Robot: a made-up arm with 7 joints.
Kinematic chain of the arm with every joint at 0, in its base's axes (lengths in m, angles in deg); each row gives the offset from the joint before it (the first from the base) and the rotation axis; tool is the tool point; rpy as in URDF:
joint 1: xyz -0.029 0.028 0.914 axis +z
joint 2: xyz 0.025 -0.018 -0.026 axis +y
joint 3: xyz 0 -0.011 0.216 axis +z
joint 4: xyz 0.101 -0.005 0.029 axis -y
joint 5: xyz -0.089 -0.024 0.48 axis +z
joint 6: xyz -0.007 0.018 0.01 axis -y
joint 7: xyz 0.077 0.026 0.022 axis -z
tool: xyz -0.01 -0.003 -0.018 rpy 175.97 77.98 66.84
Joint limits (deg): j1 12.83..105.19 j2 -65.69..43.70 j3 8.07..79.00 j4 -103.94..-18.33 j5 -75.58..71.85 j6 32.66..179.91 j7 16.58..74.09
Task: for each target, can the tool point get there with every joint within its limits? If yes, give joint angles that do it. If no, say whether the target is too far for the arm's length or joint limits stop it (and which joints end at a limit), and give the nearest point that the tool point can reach.
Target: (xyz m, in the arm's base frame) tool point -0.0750 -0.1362 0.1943
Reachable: no: joint limits stop it (at a limit: joint 1, joint 2, joint 3, joint 4, joint 6, joint 7) | nearest point 0.5192 0.1699 0.5552 | short by 0.760 m
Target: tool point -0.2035 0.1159 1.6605
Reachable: yes | joints 31.89 -31.27 26.32 -35.75 -56.78 134.57 44.02
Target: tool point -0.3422 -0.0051 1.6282
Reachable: yes | joints 32.21 -41.14 42.61 -39.12 51.65 145.15 54.22
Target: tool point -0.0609 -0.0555 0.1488
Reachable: no: joint limits stop it (at a limit: joint 1, joint 2, joint 3, joint 4, joint 6, joint 7) | nearest point 0.5166 0.1752 0.5554 | short by 0.743 m
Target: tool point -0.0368 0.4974 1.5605
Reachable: yes | joints 68.52 -4.13 22.03 -55.54 -16.90 102.79 24.04
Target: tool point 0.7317 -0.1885 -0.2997
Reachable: no: too far | nearest point 0.5389 0.1670 0.5485 | short by 0.940 m
